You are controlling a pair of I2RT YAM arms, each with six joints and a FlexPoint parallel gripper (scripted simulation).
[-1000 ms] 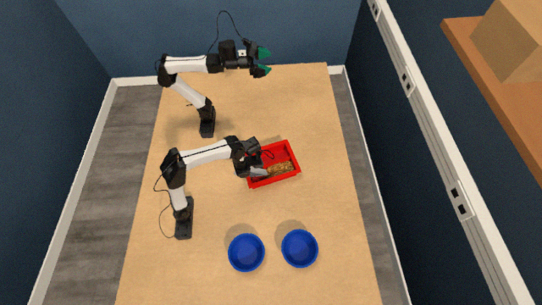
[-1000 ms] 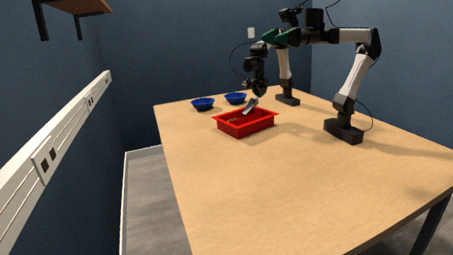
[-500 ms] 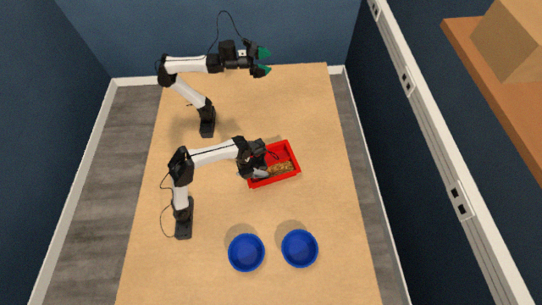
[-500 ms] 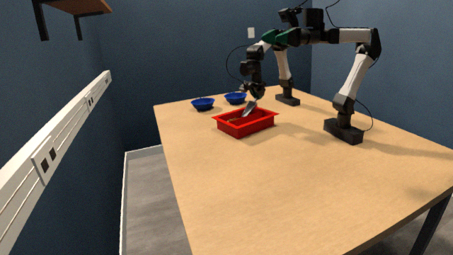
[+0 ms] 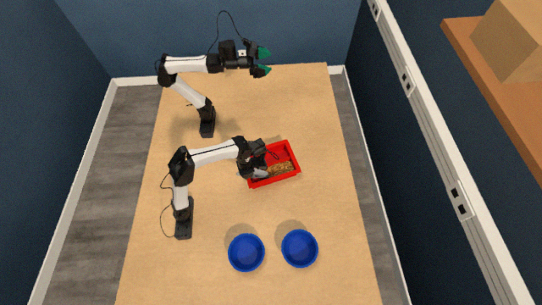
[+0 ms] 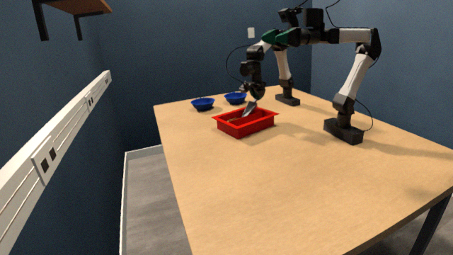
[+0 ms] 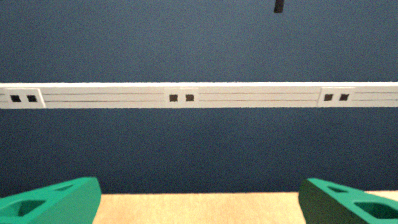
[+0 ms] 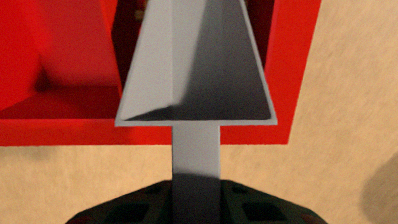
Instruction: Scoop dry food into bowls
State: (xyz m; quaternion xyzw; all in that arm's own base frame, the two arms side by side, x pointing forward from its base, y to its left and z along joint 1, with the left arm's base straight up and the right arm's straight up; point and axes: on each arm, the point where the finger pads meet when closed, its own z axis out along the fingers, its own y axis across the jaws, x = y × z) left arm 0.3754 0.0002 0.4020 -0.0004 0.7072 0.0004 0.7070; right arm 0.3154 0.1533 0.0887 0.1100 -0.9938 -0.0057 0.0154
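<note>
My right gripper is now 100 mm short of the red box, 90 mm to the right of it and 70 mm above it. The rest, counted from my right hand: grey scoop (30 mm below, 30 mm ahead, 10 mm to the left).
</note>
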